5 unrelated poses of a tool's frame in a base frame.
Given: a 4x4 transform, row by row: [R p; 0 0 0 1], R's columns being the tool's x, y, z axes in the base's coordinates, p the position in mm. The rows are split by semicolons.
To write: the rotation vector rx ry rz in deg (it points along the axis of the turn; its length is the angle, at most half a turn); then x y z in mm. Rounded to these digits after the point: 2 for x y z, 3 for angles.
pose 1, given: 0.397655 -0.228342 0.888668 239.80; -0.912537 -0.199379 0.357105 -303.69; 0.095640 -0.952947 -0.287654 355.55; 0 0 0 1
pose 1, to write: -96.073 58.157 -50.176 239.80 -303.69 355.55
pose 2, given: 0.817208 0.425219 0.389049 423.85; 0.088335 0.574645 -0.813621 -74.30; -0.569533 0.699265 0.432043 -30.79; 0 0 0 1
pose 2, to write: 54.519 34.544 -12.140 423.85 -74.30 -30.79
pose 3, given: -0.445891 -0.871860 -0.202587 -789.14; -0.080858 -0.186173 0.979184 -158.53; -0.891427 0.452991 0.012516 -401.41; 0 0 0 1
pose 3, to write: -64.603 84.572 97.115 -789.14 -158.53 -401.41
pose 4, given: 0.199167 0.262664 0.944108 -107.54; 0.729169 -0.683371 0.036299 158.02; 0.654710 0.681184 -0.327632 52.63; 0 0 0 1
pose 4, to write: 117.986 52.947 85.350 -107.54 158.02 52.63
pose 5, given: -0.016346 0.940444 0.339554 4.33; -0.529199 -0.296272 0.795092 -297.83; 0.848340 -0.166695 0.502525 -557.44; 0 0 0 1
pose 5, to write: -59.905 -31.690 -91.537 4.33 -297.83 -557.44
